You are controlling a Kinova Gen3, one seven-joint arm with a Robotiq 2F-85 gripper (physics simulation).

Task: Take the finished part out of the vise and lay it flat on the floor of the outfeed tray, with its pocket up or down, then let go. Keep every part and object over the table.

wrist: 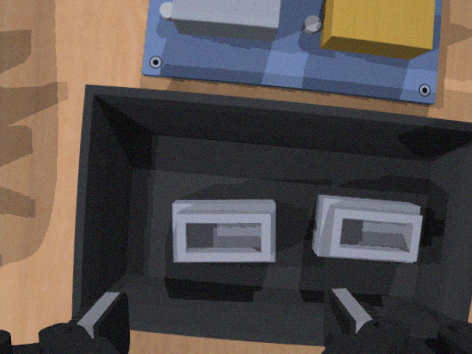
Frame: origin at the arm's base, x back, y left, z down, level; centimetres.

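Seen in the pictures: gripper, between the fingertips: (226, 318).
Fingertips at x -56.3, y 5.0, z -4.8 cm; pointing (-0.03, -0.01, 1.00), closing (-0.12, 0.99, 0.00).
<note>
Pixels of each thing's top centre, then the offset from my fingertips to it. "pt": a spot on its surface instead. Level surfaces: height alone.
- light grey part, centre of its top: (223, 238) dx +0.9, dy -0.1, dz +10.1 cm
- second similar grey part, centre of its top: (376, 235) dx -0.3, dy +8.4, dz +10.1 cm
- blue plate, a spot on its surface: (282, 70) pt dx +10.1, dy +4.8, dz +14.0 cm
- grey block, a spot on its surface: (227, 12) pt dx +13.3, dy +1.8, dz +10.4 cm
- yellow block, centre of its top: (385, 13) dx +12.2, dy +10.7, dz +10.4 cm
- wooden table, height of its surface: dz +14.8 cm
A light grey part (225, 256) with a rectangular pocket lies on the floor of the dark outfeed tray (280, 108), left of the tray's middle, pocket up. A second similar grey part (327, 235) sits to its right in the tray, slightly turned, its pocket also facing up; whether it is fully flat is hard to tell. The two parts are apart. My gripper (226, 318) is open over the near side of the tray, its fingers wide apart with no part between them. Both parts are ahead of the fingertips in the view. The vise cannot be clearly identified.
Beyond the tray's far wall a blue plate (282, 70) with screws bears a grey block (227, 12), a yellow block (377, 22) and round pins. The wooden table (107, 45) shows around the tray, with shadows at the left.
</note>
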